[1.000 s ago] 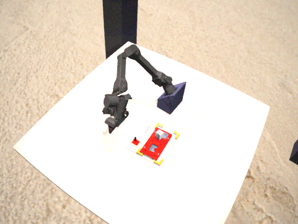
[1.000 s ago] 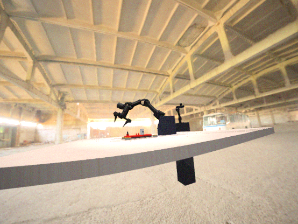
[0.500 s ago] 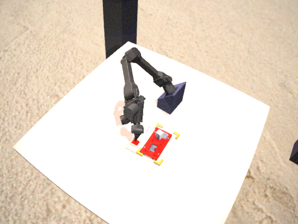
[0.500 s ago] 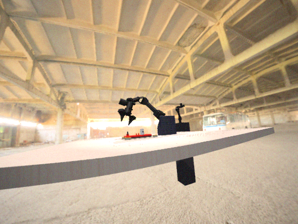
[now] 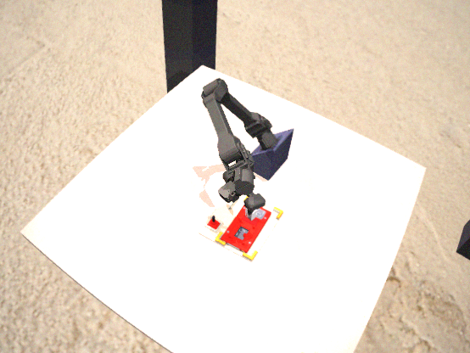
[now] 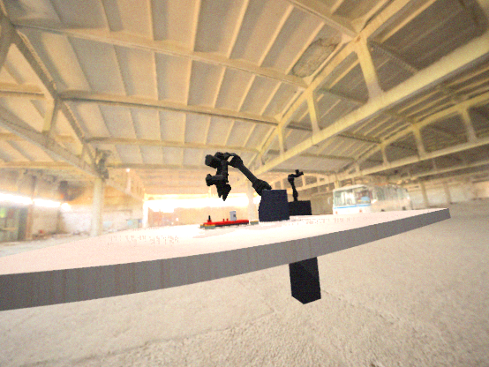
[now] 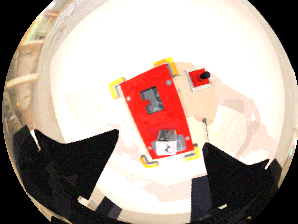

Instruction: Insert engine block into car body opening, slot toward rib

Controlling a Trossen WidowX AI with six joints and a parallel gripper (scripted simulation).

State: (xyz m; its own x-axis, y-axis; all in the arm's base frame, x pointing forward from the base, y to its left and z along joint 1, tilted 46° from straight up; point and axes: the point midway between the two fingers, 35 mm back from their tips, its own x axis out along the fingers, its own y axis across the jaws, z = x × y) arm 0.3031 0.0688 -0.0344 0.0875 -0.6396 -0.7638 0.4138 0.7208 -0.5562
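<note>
Right now my gripper tip is 9 cm above the grey engine block, 5 cm past it and 2 cm to the right of it.
</note>
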